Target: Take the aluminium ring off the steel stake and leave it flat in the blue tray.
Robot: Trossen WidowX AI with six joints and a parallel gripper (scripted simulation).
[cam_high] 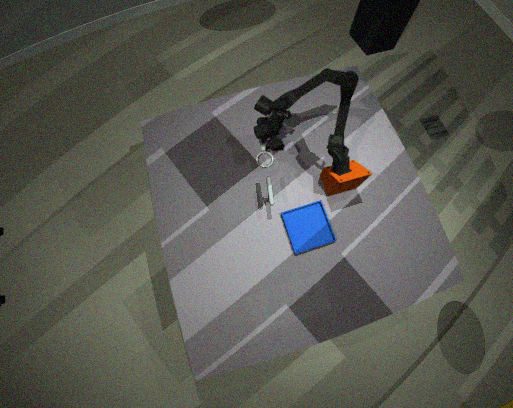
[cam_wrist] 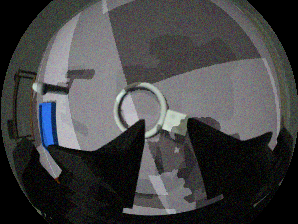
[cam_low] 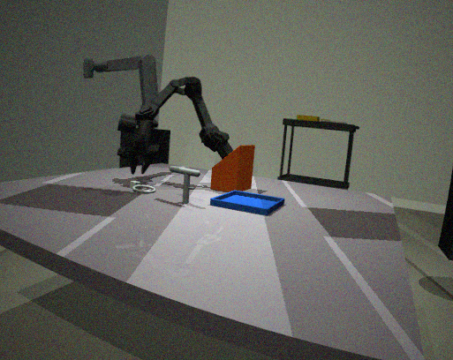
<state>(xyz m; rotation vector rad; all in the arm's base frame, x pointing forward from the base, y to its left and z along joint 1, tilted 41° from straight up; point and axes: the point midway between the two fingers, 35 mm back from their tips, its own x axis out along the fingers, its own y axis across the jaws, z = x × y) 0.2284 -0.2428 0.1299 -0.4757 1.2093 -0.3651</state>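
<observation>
My gripper tip is now 50 mm above the aluminium ring, 30 mm to the right of it and 10 mm short of it. The rest, counted from my gripper tip: blue tray 420 mm to the left, 50 mm below, 40 mm behind.
</observation>
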